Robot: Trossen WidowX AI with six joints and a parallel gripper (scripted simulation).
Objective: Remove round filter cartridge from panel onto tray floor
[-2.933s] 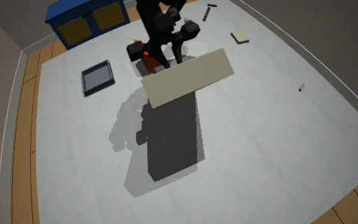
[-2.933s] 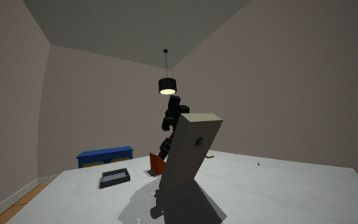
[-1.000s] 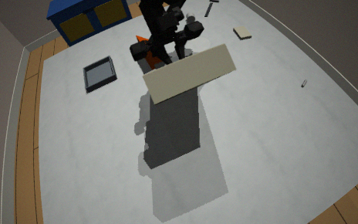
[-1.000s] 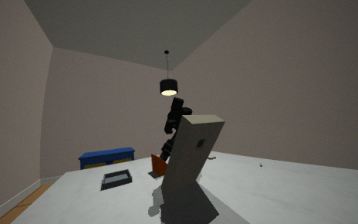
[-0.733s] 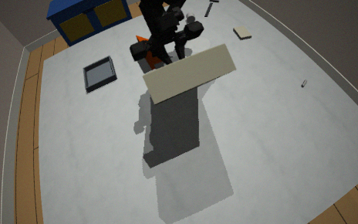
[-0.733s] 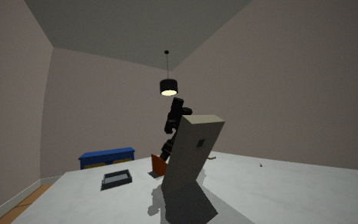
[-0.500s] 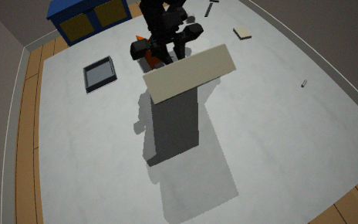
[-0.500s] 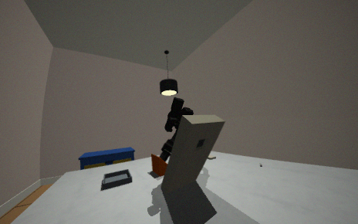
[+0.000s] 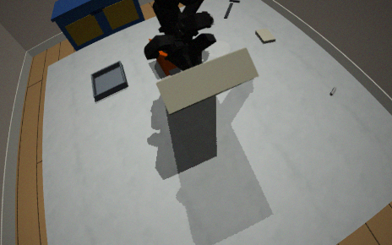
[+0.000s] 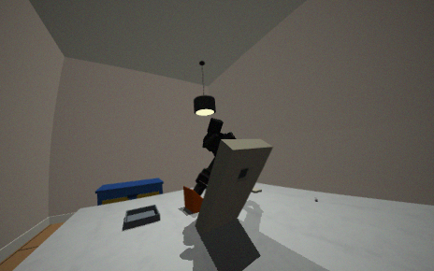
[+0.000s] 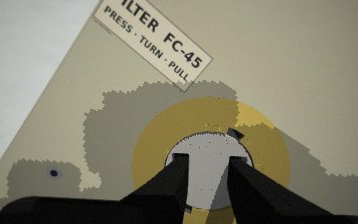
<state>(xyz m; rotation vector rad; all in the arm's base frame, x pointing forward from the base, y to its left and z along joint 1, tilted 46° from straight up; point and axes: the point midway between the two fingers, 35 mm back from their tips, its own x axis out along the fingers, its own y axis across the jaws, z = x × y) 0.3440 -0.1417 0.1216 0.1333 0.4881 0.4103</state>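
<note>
Now: gripper tip 10 mm short of the round filter cartridge and 10 mm above it. Round my gripper tip: tan service panel 80 mm below, 40 mm behind; then tray 430 mm behind, 270 mm to the right, 250 mm below; then small grey bit 500 mm to the left, 250 mm below, 90 mm ahead.
</note>
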